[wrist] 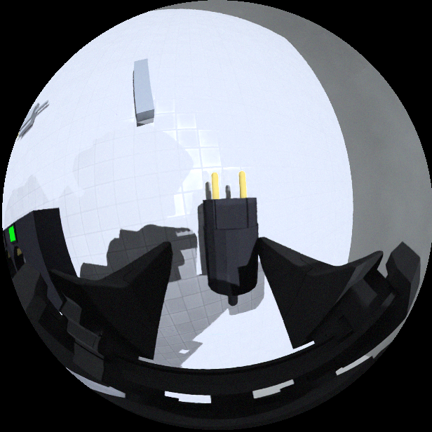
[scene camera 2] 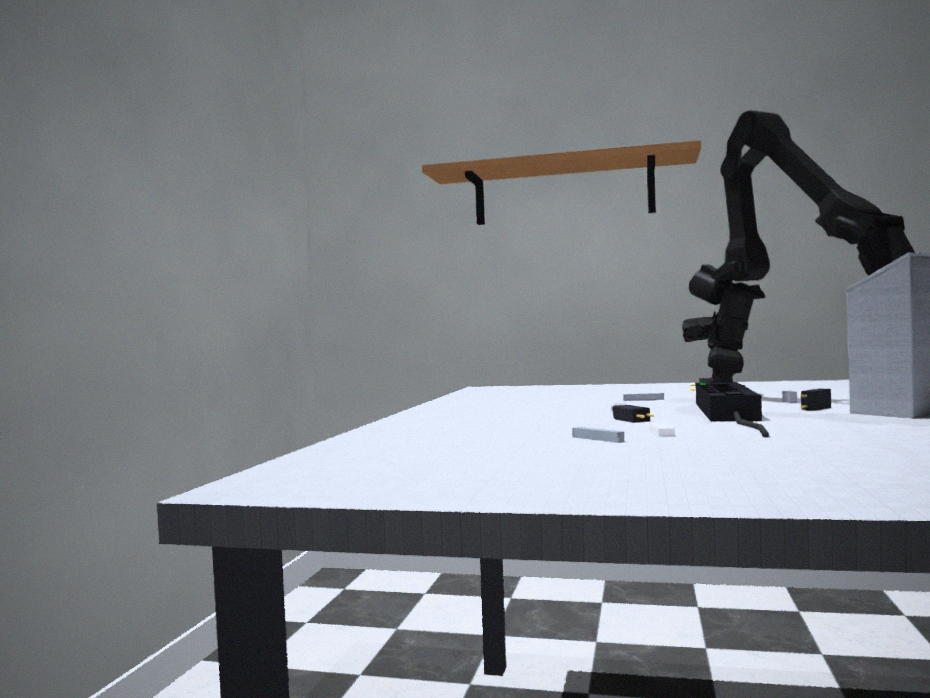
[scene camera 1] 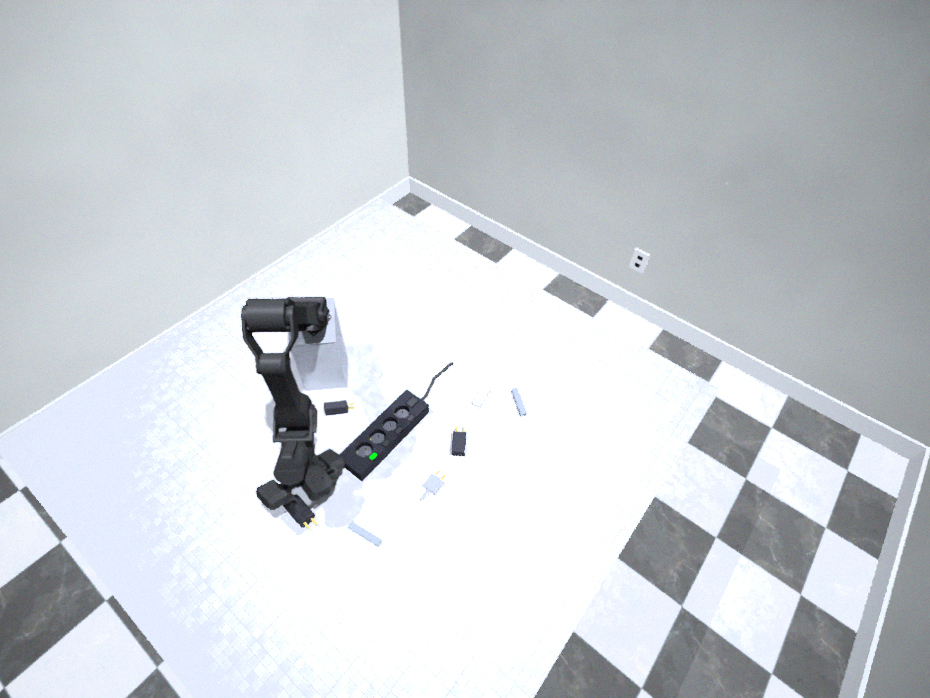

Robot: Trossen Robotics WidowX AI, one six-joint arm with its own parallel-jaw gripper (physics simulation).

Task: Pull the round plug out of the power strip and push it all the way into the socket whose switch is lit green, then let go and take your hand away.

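Frame: origin at the arm's base, x ahead, y left, z up, level; millimetres.
Seen in the pictures: gripper, fingertip midpoint: (scene camera 1: pixel 305 505); arm's base, link origin: (scene camera 2: pixel 896 269) (scene camera 1: pixel 313 318).
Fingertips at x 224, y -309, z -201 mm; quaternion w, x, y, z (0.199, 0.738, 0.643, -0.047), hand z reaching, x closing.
Note:
Pixels of each thing's top centre, then the offset from my fingertips to it. "*": a spot on its surface instead.
- round black plug, top centre: (scene camera 2: pixel 713 377) (scene camera 1: pixel 298 508) dy -15, dx +0, dz +14 mm
- green-lit switch, surface spot: (scene camera 2: pixel 702 383) * dy +137, dx +47, dz +16 mm
- grey plug, top centre: (scene camera 1: pixel 435 479) dy +221, dx +200, dz -11 mm
- white piece, top centre: (scene camera 2: pixel 661 425) (scene camera 1: pixel 481 395) dy +480, dx +159, dz -12 mm
The round black plug (wrist: pixel 231 240) (scene camera 1: pixel 301 513) lies on its side on the table, its two gold prongs pointing away from the wrist in the wrist view. My gripper (wrist: pixel 214 246) is open and low over the table, with the plug between its fingers. The right finger is close beside the plug and a gap shows at the left finger; whether the right one touches is unclear. In scene camera 2 the gripper is partly hidden behind the black power strip (scene camera 1: pixel 363 470) (scene camera 2: pixel 728 405) (wrist: pixel 47 235). The green-lit switch (scene camera 1: pixel 373 456) (scene camera 2: pixel 702 383) (wrist: pixel 12 233) is at the strip's end nearest the gripper; its socket looks empty.
Two rectangular black plugs (scene camera 1: pixel 336 407) (scene camera 1: pixel 458 442), a grey plug (scene camera 1: pixel 433 483) and a white piece (scene camera 2: pixel 662 430) lie around the strip. Grey bars (scene camera 1: pixel 365 534) (wrist: pixel 143 90) (scene camera 1: pixel 519 401) lie farther out. A tall grey block (scene camera 2: pixel 878 338) stands at the arm's base.

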